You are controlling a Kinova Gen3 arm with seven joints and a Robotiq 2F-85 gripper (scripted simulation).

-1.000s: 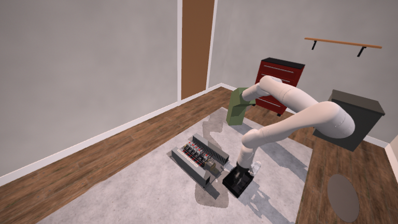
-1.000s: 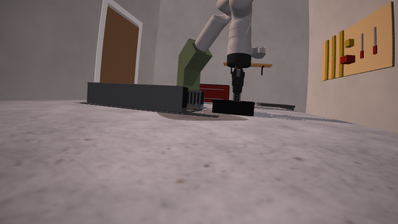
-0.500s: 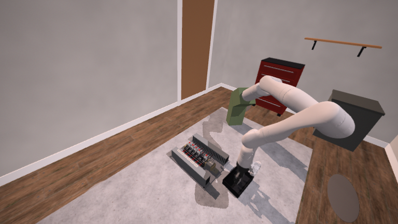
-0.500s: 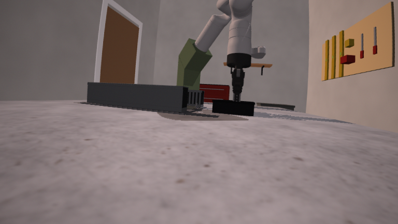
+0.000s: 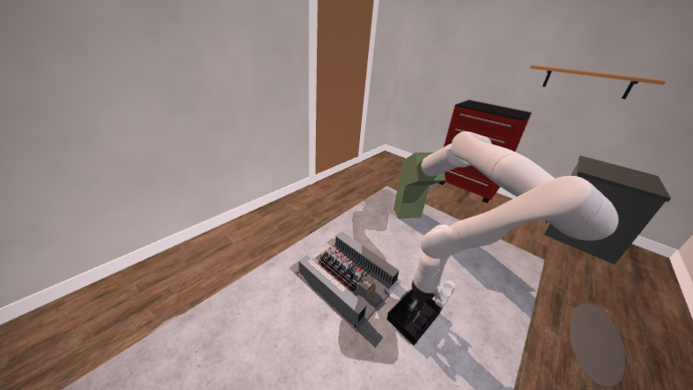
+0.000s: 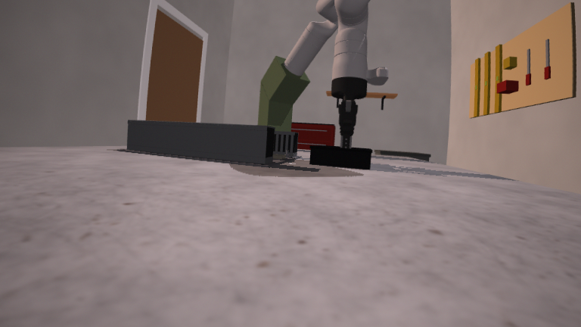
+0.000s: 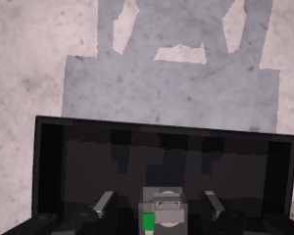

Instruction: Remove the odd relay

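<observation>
Now: hand 1 cm above the relay. From my hand the other things lie so: black parts tray 2 cm below.
</observation>
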